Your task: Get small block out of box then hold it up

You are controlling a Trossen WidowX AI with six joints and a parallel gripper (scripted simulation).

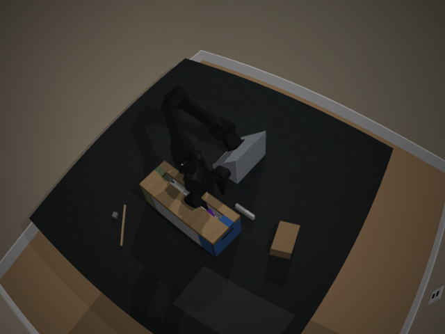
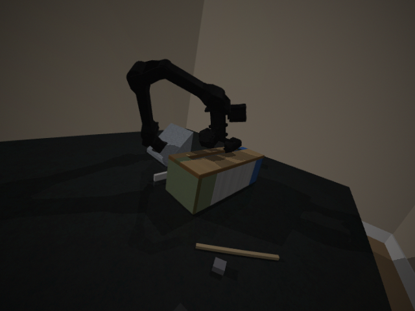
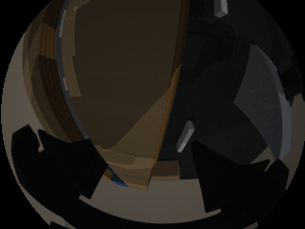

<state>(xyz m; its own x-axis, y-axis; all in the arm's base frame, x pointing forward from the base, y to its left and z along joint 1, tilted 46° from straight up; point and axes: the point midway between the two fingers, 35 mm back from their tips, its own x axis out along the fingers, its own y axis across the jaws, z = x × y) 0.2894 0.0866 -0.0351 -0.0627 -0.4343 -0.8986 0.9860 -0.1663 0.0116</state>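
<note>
My gripper tip is now 60 mm short of the purple block and 10 mm to the right of it. The rest, counted from my gripper tip: long box 30 mm ahead, 70 mm to the right, 20 mm below; then wooden stick 260 mm ahead, 290 mm to the right, 80 mm below; then brown carton 20 mm behind, 290 mm to the left, 60 mm below.
</note>
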